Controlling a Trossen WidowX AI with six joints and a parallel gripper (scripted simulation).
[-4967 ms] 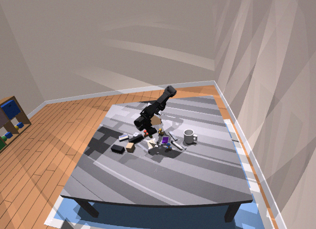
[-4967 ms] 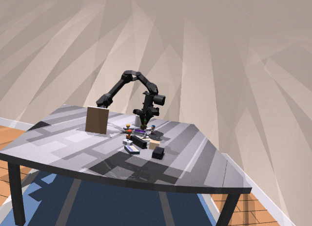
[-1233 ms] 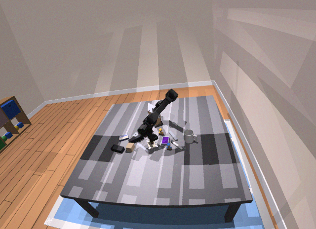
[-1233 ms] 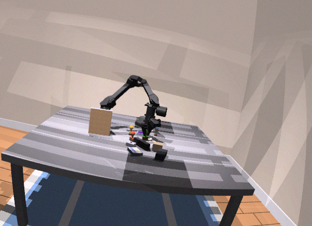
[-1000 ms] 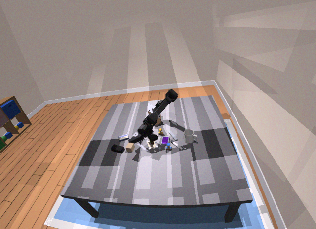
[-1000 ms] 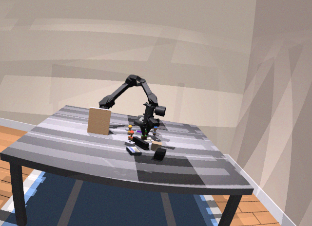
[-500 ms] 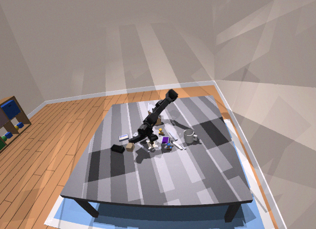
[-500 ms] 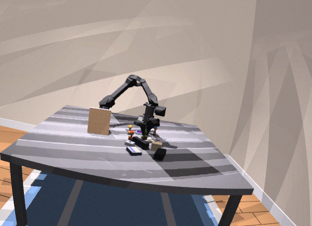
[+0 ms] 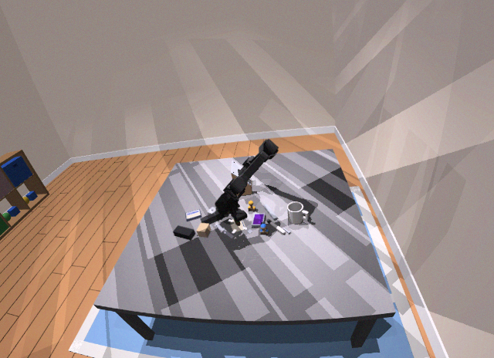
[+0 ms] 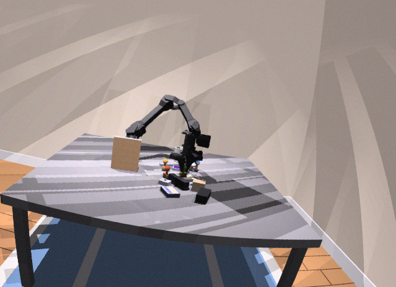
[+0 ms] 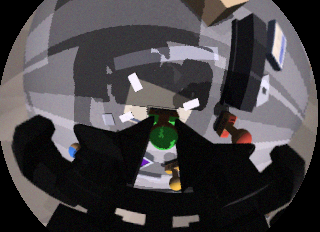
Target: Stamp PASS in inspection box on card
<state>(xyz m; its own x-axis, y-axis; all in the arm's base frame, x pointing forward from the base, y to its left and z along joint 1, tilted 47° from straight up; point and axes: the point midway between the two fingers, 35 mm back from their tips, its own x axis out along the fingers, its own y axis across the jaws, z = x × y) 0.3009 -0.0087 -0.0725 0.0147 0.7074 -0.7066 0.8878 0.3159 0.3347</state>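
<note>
The cream card lies 30 mm below my gripper tip and 10 mm ahead of it. The rest, counted from my gripper tip: red-knobbed stamp 100 mm behind, 40 mm to the right, 10 mm below; green-knobbed stamp 10 mm below; purple ink pad 120 mm to the left, 20 mm below, 10 mm ahead.
</note>
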